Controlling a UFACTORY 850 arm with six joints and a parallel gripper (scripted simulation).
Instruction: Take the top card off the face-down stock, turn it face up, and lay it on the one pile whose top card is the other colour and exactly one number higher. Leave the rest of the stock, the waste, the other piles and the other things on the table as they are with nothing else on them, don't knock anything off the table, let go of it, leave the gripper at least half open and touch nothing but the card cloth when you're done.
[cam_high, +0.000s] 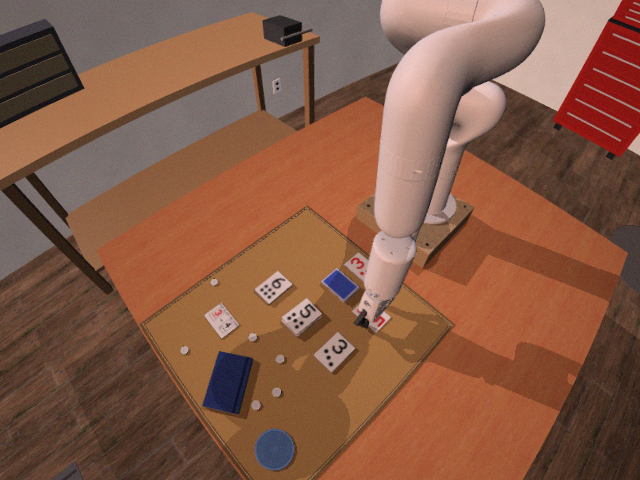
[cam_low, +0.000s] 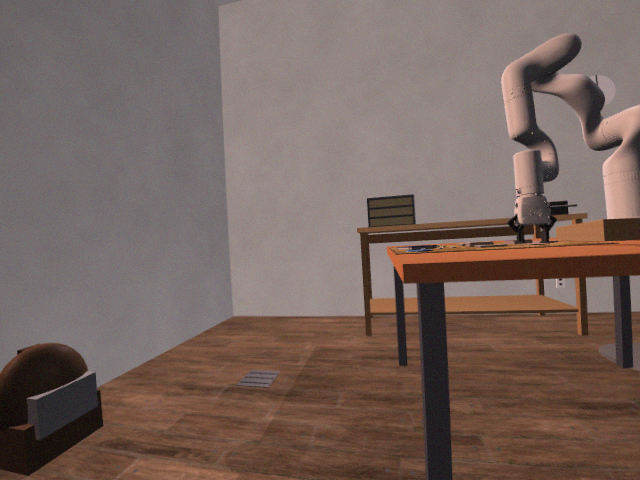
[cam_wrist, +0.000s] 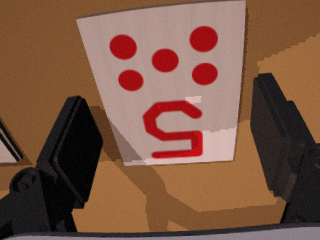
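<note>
Right now the red 5 card is 20 mm below my hand. Round my hand: red 3 card 110 mm behind, 110 mm to the right, 10 mm below; then black 5 card 120 mm ahead, 140 mm to the right, 10 mm below; then black 3 card 140 mm ahead, 20 mm to the right, 10 mm below.
</note>
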